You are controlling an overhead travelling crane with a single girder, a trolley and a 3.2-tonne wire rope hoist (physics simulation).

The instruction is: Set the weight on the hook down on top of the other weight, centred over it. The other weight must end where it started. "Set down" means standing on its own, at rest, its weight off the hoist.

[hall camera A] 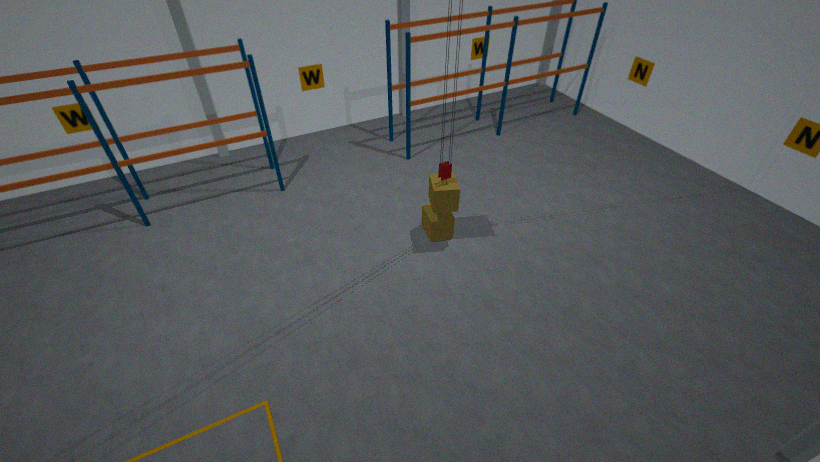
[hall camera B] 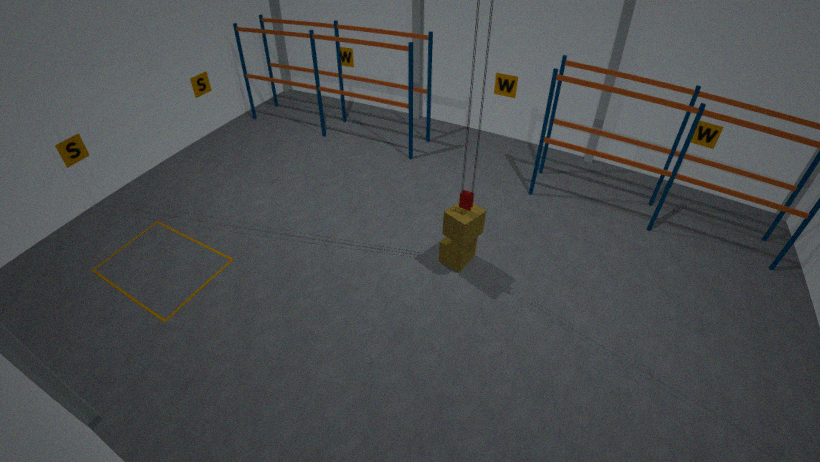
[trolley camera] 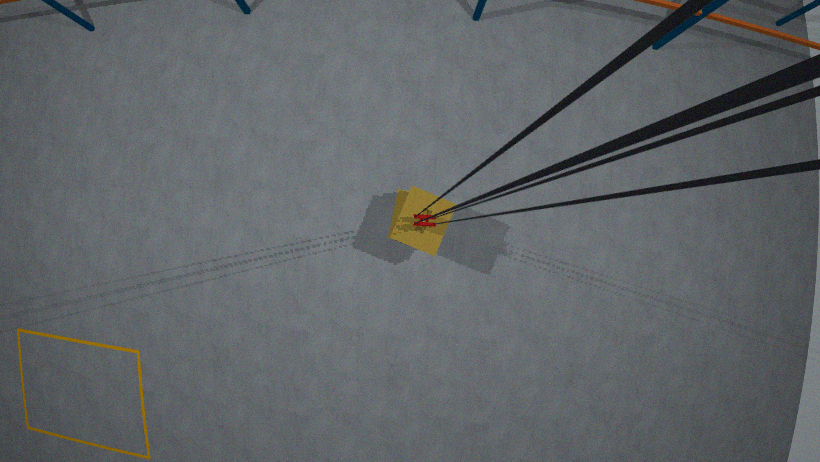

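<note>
My hook, under a red hook block [hall camera A: 445, 170] [hall camera B: 466, 199], hangs on the wire ropes. The hook [hall camera A: 444, 181] [trolley camera: 424, 220] holds the upper yellow weight [hall camera A: 444, 197] [hall camera B: 463, 224] [trolley camera: 417, 200] by its top. The upper weight is upright, directly above or touching the lower yellow weight [hall camera A: 438, 227] [hall camera B: 456, 255]; whether a thin gap remains cannot be told. The upper weight sits off to the right of the lower one in both hall views, and part of the lower weight's top shows at its left. The lower weight stands upright on the floor. In the trolley view the upper weight largely hides it.
Two blue and orange racks [hall camera A: 407, 94] [hall camera A: 110, 140] [hall camera B: 410, 100] [hall camera B: 675, 166] stand along the W wall. A yellow outlined square [hall camera B: 199, 289] [trolley camera: 78, 339] is marked on the floor away from the weights. Shadows of the weights and ropes fall to both sides.
</note>
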